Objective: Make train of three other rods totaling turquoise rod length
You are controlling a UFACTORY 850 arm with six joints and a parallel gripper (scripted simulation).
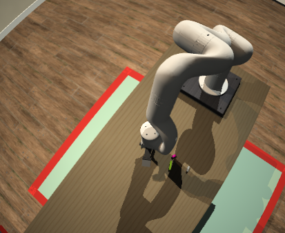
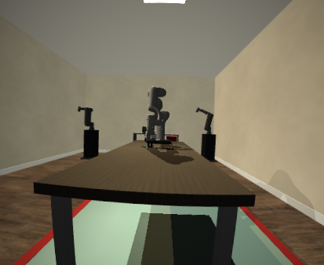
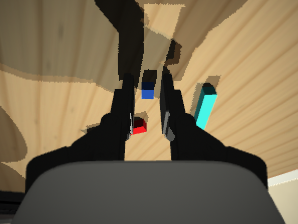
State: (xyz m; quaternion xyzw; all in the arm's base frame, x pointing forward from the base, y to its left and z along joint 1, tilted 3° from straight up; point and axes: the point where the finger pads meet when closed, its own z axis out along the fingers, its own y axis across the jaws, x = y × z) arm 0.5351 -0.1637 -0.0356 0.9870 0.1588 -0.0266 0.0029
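Now: hand 20 mm above the blue rod. From my hand the other things lie so: turquoise rod: 70 mm to the right, 30 mm behind, 20 mm below; then red rod: 70 mm behind, 20 mm below, 10 mm to the left; then magenta rod: 130 mm to the left, 20 mm below, 20 mm behind.
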